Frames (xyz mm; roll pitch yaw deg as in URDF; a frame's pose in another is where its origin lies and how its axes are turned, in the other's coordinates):
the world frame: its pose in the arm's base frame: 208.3 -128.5 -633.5 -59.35 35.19 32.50
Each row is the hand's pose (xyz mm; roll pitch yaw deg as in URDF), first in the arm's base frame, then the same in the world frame.
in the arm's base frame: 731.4 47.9 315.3 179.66 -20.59 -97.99
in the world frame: -108.8 -1000.2 438.9 153.66 40.13 -156.18
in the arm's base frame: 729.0 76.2 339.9 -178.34 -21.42 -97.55
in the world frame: -112.2 -1011.2 474.7 156.43 39.56 -155.23
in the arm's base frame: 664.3 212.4 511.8 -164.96 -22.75 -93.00
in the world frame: -196.0 -1065.0 680.5 175.18 39.95 -149.50
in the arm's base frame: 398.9 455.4 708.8 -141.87 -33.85 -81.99
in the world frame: -385.8 -980.1 1034.2 -147.87 31.28 -134.82
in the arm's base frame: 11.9 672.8 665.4 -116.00 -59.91 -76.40
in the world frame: -532.1 -646.2 1291.2 -116.04 5.47 -129.36
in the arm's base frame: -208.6 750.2 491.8 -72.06 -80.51 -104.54
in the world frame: -550.0 -358.9 1334.5 -98.62 -16.19 -133.99
